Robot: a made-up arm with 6 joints. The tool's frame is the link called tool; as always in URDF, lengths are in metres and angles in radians. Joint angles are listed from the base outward. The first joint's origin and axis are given. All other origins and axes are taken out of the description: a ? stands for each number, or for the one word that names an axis. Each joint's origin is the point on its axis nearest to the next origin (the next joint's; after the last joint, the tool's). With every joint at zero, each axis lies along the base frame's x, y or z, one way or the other. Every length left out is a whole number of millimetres.
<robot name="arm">
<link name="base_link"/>
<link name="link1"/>
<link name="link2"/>
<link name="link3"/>
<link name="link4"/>
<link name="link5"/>
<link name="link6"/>
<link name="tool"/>
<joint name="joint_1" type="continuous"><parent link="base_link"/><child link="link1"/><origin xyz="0 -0.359 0.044" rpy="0 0 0"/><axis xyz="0 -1 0"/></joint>
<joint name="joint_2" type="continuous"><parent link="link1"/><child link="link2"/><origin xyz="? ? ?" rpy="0 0 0"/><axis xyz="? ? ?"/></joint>
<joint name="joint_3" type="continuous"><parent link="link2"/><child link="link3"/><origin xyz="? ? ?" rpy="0 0 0"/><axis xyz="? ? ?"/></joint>
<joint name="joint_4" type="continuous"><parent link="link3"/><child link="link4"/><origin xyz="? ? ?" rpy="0 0 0"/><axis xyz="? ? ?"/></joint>
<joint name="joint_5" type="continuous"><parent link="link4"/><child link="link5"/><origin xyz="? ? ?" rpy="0 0 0"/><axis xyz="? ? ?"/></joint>
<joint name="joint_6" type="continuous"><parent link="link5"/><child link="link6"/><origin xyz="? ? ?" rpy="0 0 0"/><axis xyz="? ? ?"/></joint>
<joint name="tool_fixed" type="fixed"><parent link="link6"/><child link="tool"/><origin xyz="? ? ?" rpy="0 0 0"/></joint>
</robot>
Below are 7 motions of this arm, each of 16 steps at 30 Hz.
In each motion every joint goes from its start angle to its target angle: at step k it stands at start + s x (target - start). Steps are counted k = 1, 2, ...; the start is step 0. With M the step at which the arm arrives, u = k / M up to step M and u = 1 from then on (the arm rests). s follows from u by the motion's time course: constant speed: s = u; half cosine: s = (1 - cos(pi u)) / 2; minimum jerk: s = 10 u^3 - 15 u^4 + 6 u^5.
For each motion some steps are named. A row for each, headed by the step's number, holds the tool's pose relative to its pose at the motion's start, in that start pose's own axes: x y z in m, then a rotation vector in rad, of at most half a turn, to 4 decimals.
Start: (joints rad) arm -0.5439 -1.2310 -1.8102 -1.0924 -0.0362 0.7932
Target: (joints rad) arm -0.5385 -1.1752 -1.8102 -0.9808 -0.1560 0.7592
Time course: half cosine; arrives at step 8
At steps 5, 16:
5: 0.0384 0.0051 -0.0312 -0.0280 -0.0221 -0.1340
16: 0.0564 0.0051 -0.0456 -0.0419 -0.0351 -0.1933

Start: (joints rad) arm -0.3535 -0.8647 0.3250 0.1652 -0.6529 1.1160
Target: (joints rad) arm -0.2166 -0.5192 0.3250 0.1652 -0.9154 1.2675
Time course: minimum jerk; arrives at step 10
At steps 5, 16:
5: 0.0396 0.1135 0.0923 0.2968 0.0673 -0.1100
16: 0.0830 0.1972 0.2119 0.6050 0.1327 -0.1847

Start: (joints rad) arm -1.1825 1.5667 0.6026 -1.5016 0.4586 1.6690
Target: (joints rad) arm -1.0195 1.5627 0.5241 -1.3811 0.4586 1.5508
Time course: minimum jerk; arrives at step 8
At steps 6, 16:
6: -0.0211 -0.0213 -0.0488 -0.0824 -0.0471 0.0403
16: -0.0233 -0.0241 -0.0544 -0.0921 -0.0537 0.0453

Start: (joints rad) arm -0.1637 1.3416 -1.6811 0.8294 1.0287 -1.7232
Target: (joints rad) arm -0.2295 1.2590 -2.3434 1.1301 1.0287 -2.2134
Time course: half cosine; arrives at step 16
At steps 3, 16:
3: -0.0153 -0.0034 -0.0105 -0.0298 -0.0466 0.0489
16: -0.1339 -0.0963 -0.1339 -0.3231 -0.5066 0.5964

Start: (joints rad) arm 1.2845 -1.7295 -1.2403 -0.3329 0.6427 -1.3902
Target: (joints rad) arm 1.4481 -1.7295 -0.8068 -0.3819 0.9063 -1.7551
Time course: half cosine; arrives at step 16
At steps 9, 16:
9: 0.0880 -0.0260 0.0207 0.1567 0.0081 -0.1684
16: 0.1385 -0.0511 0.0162 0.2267 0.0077 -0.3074

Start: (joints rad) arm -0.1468 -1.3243 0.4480 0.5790 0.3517 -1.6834
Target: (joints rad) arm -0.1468 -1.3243 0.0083 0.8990 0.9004 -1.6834
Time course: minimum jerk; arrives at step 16
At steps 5, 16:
5: -0.0402 -0.0131 -0.0037 0.0620 -0.0373 0.0719
16: -0.1818 -0.1070 -0.0525 0.2905 -0.0799 0.4158

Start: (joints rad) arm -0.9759 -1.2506 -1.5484 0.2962 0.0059 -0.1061
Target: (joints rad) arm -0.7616 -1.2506 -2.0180 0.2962 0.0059 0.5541
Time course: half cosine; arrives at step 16
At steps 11, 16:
11: -0.0269 -0.0222 -0.1415 0.0181 0.0686 0.0316
16: -0.0235 -0.0272 -0.1773 0.0306 0.0890 0.0436

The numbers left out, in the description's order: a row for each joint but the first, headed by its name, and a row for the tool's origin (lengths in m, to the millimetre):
joint_2: xyz -0.076 0 -0.093, axis 0 0 -1
joint_3: xyz 0.101 0.037 0, axis 0 1 0
joint_4: xyz -0.133 0 0.102, axis -1 0 0
joint_5: xyz 0 0.331 -0.064, axis 0 0 1
joint_6: xyz -0.192 0.097 0, axis 0 1 0
tool: xyz -0.039 0 -0.056

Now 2 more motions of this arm.
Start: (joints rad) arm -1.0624 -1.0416 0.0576 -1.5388 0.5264 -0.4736
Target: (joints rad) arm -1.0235 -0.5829 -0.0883 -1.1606 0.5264 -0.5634
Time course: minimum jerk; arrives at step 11
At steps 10, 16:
10: -0.0684 -0.1658 -0.2006 -0.4828 -0.3032 0.3516
16: -0.0683 -0.1673 -0.2018 -0.4863 -0.3052 0.3537

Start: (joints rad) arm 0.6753 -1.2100 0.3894 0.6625 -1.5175 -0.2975
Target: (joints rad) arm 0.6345 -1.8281 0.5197 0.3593 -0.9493 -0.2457
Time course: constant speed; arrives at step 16
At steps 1, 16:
1: -0.0056 -0.0252 0.0076 0.0353 0.0085 0.0625
16: 0.0615 -0.4242 -0.0016 0.4822 0.0471 1.0374

